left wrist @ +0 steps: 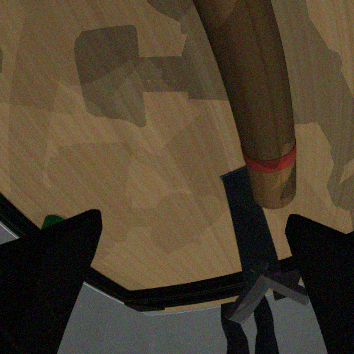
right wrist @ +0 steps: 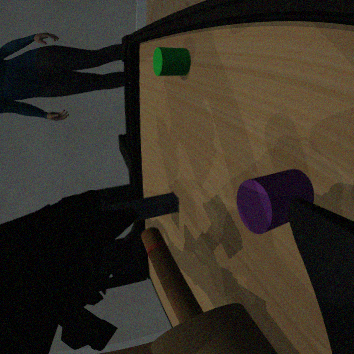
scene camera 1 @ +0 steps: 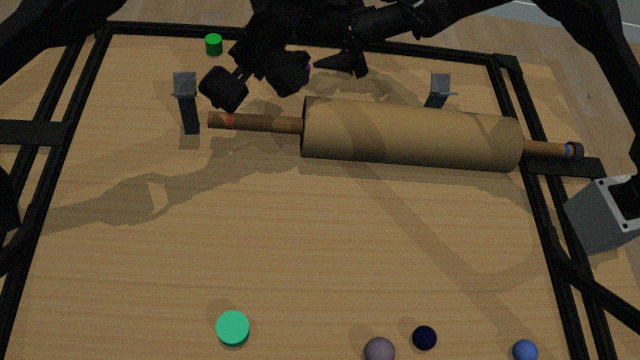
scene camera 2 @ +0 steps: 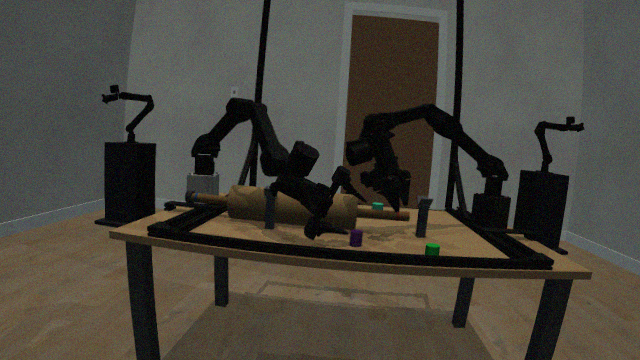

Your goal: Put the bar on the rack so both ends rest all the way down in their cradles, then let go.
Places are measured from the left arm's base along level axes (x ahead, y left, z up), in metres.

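Pixels of known places: left gripper, fingertip midpoint: (left wrist: 197, 223) (right wrist: 132, 230) (scene camera 2: 402, 208); right gripper, fingertip midpoint: (right wrist: 198, 205) (scene camera 1: 306, 48) (scene camera 2: 357, 218); left arm's base, origin of the base link: (scene camera 2: 492, 195); right arm's base, origin of the base link: (scene camera 1: 629, 200) (scene camera 2: 203, 174).
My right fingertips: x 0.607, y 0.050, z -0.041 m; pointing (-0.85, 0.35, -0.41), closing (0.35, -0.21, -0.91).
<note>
Ahead of a thing's pixels: the offset from my right fingertips to its top centre. "pt": to the spot under its first point.
The bar @(pt dx +0.041, dy -0.265, dz +0.020 m) (scene camera 1: 410, 135) (scene camera 2: 292, 205) is a fat tan roll with thin brown ends, one red-banded, one blue-banded. It lies low beside the rack, outside both cradles. The rack's grey posts, one post @(dx -0.247, dy -0.031, dz +0.022 m) (scene camera 1: 189, 115) (scene camera 2: 422, 220) (left wrist: 247, 225) and another post @(dx +0.156, dy -0.211, dz +0.022 m) (scene camera 1: 436, 100) (scene camera 2: 270, 210), bear V-shaped cradles. My left gripper (scene camera 2: 391, 202) (left wrist: 197, 223) is open and empty, just above the bar's red-banded end. My right gripper (scene camera 2: 355, 216) (right wrist: 198, 205) is open and empty, at the rack side of the roll near its red-banded half; one finger is lost in the dark in the right wrist view.
A purple cylinder @(dx -0.009, dy -0.010, dz -0.036 m) (scene camera 2: 356, 238) (right wrist: 275, 200) stands near the right gripper. A green cylinder @(dx -0.131, dy +0.141, dz -0.041 m) (scene camera 1: 214, 45) (scene camera 2: 432, 249) (right wrist: 172, 62) is by the frame edge. A teal disc @(dx -0.333, dy -0.385, dz -0.042 m) (scene camera 1: 232, 327) and several balls lie at the bottom of scene camera 1. Both arms are close together over the bar.
</note>
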